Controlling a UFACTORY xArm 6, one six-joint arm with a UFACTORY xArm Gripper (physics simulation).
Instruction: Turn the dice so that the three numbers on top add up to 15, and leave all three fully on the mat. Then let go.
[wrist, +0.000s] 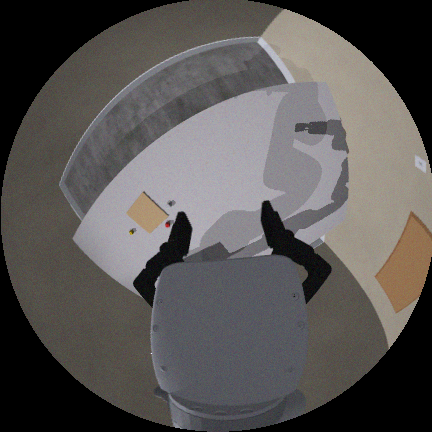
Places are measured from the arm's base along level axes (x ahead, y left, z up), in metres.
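Pixels of known places: gripper, fingertip midpoint: (223, 214).
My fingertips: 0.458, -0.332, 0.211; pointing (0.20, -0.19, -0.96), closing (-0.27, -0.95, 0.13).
Observation:
Behind a point stands the place of what it marks, as x, y, z.
The tan mat (146, 212) {0.438, -0.023, -0.103} lies on the table at the left of the wrist view. A red die (168, 224) {0.350, -0.079, -0.093} is at the mat's right corner; whether it touches the mat is too small to tell. A yellow die (131, 232) {0.398, 0.114, -0.095} lies beside the mat on its lower left side. A grey die (171, 203) {0.419, -0.139, -0.096} lies off the mat at its upper right. The numbers on the dice are too small to read. My gripper (223, 214) {0.458, -0.332, 0.211} is open and empty, high above the table, to the right of the mat and dice. Its left finger is near the red die in the picture.
The pale table (215, 150) {0.513, -0.374, -0.107} carries shadows of the arm on its right side. A grey recessed area with a raised light rim (120, 82) runs along the table's far side. A brown panel (407, 265) and a small white plate (420, 163) are at the far right.

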